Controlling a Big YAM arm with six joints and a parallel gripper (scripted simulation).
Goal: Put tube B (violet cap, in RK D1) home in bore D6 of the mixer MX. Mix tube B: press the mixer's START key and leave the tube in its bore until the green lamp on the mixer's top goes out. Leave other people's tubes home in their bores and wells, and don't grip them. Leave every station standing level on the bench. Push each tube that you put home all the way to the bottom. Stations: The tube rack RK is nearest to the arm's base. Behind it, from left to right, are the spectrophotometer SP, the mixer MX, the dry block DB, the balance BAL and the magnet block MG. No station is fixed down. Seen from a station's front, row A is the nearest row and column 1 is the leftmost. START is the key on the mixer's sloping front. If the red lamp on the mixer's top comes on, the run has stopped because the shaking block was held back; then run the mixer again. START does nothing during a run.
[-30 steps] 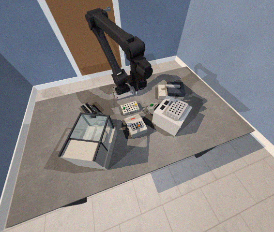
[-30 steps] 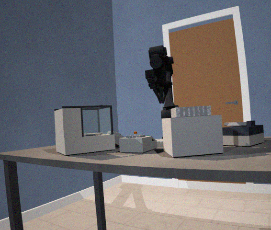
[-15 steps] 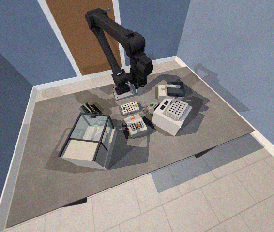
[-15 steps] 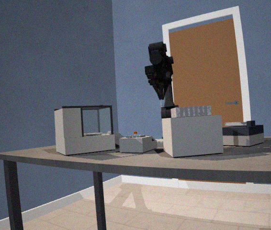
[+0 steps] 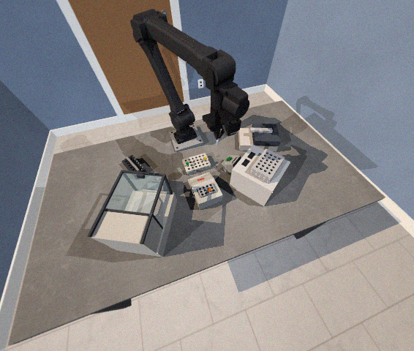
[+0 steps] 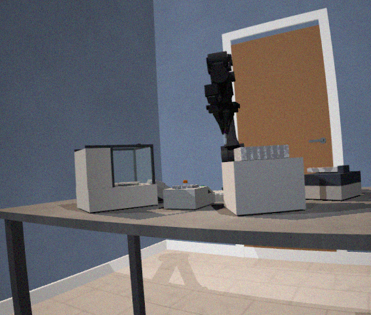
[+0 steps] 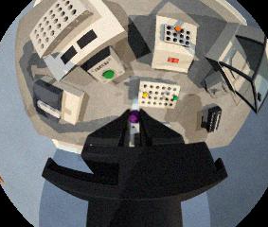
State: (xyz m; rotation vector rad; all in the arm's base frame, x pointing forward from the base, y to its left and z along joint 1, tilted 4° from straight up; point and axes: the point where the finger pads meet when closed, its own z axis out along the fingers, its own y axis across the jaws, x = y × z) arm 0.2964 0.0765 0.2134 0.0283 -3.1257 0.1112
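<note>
Now: hand 16 cm short of the shaking block, 15 cm to the right of it and 8 cm above it. From my hand the other things lie so: green start key 17 cm below, 6 cm to the left; then tube B 2 cm below; then yellow-capped tube 21 cm below, 7 cm behind, 3 cm to the right.
</note>
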